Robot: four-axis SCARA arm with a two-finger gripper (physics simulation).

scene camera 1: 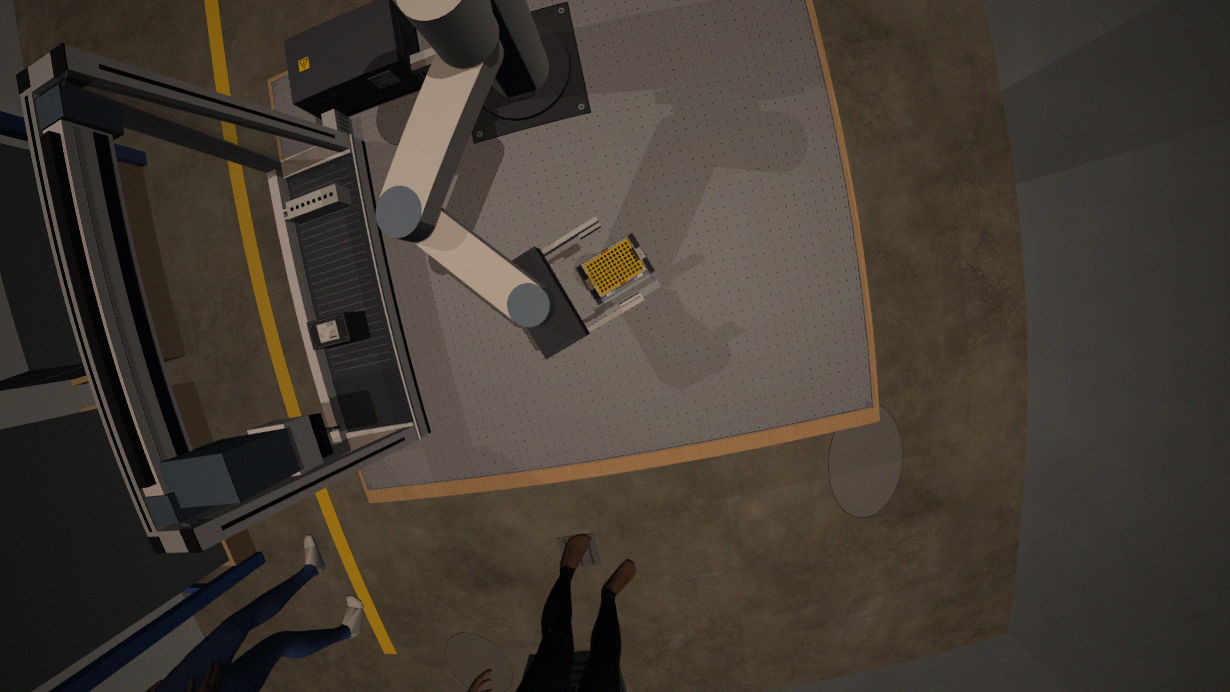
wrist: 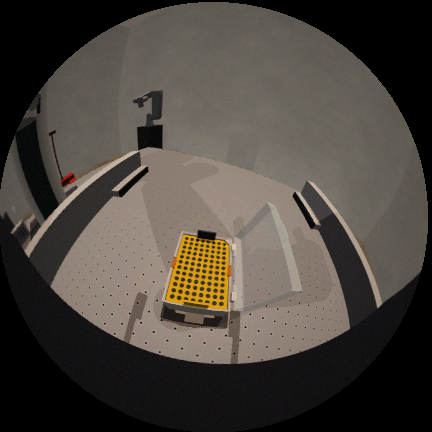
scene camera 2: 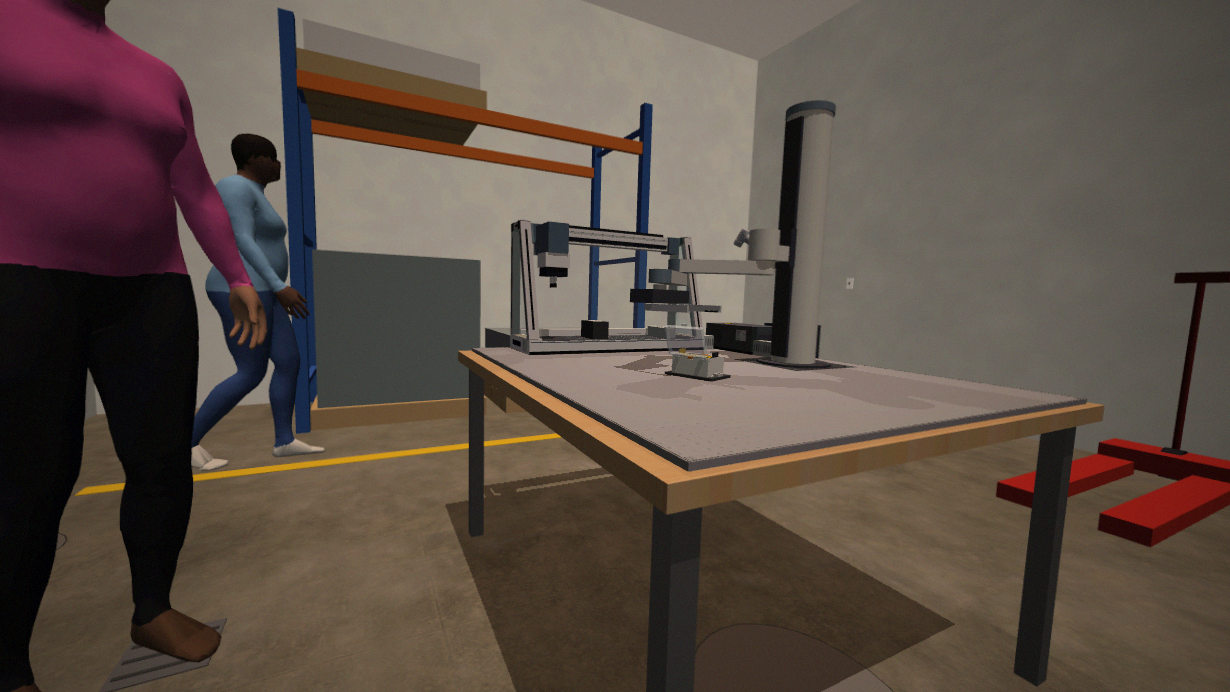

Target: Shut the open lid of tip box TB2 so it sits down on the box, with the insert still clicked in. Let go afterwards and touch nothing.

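Places are measured from the arm's base along level axes (x left, y back, z up), in millimetres.
Pixels of known places: gripper, fingertip midpoint: [scene camera 1: 620,258] [wrist: 223,168] [scene camera 2: 705,309]; arm's base, link origin: [scene camera 1: 521,74] [scene camera 2: 792,366].
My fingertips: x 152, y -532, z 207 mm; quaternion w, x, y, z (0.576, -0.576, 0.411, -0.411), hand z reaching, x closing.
Note:
Ahead of a thing's pixels: the offset from my fingertips to its top centre. "spot": to the spot under its first point.
Tip box TB2 {dx -20, dy +0, dz -128 mm} [scene camera 2: 698,367] [wrist: 195,317] stands on the pegboard table top with its yellow insert {spot: dx -23, dy +2, dz -137 mm} [scene camera 1: 612,266] [wrist: 200,272] inside. The insert looks level within the rim; its clips are too small to judge. The clear lid {spot: dx +12, dy -72, dz -84 mm} [scene camera 2: 685,339] [wrist: 265,260] is open, standing up and leaning outward from the hinge side, on the right in the wrist view. My gripper [scene camera 1: 615,262] [wrist: 223,168] is open and empty. Its long fingers reach to either side of the box from above, one over the lid side. In scene camera 2 the fingers are higher than the lid's top edge.
A gantry machine {spot: dx -608, dy +92, dz -146 mm} [scene camera 1: 378,284] [scene camera 2: 612,347] stands along one side of the table, with a small black block {spot: dx -695, dy -2, dz -74 mm} [scene camera 1: 338,330] [scene camera 2: 594,328] on its bed. The arm's column [scene camera 2: 806,232] and a black control box {spot: dx -529, dy +615, dz -79 mm} [scene camera 1: 348,60] [scene camera 2: 738,336] stand near the back. Two people are beside the table.

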